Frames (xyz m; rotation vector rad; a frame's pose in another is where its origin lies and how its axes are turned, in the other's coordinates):
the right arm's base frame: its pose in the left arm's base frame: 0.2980 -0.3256 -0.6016 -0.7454 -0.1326 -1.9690
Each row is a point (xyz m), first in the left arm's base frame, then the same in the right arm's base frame.
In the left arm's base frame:
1: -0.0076 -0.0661 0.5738
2: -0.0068 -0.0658 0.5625
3: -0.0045 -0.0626 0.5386
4: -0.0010 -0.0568 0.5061
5: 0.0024 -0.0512 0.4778
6: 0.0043 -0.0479 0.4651
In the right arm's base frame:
1: 0.5498 -0.6388 0.9121
2: 0.5431 -0.6359 0.9034
3: 0.5267 -0.6305 0.8865
4: 0.5031 -0.6235 0.8641
5: 0.4821 -0.6175 0.8451
6: 0.4719 -0.6148 0.8370

